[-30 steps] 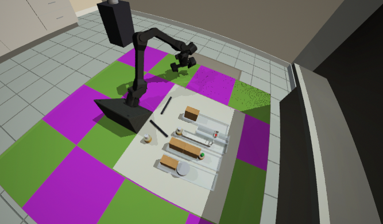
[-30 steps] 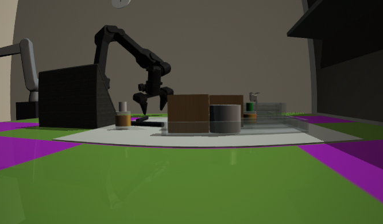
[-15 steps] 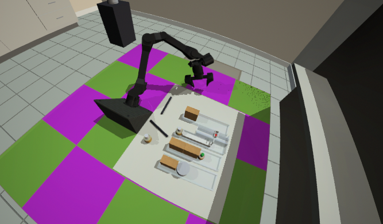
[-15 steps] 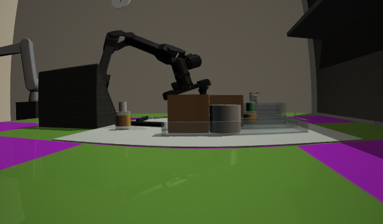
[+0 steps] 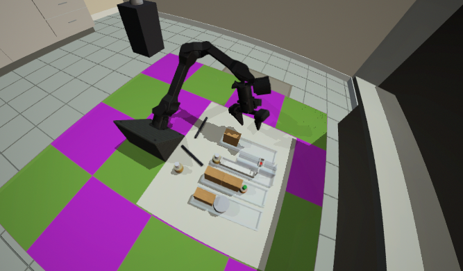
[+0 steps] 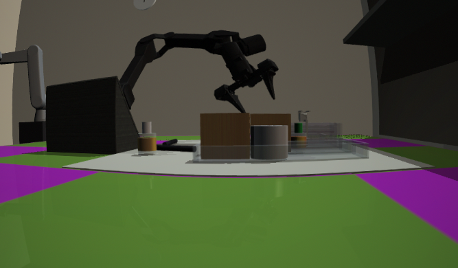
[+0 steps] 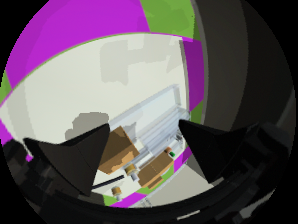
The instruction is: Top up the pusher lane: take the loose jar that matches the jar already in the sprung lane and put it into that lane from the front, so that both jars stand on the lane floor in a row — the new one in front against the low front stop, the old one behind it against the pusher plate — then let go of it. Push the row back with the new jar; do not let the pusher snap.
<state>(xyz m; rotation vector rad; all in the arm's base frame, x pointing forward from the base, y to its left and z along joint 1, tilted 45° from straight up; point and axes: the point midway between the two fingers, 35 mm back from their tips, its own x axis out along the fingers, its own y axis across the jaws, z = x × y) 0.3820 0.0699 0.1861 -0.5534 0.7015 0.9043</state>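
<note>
Right now the red mark is 14 cm to the right of my gripper tip, 10 cm ahead of it and 2 cm below it. Round my gripper tip: sprung lane (15 cm to the right, 8 cm below, 7 cm ahead); grey cylinder (35 cm to the right, 7 cm below, 2 cm ahead).
</note>
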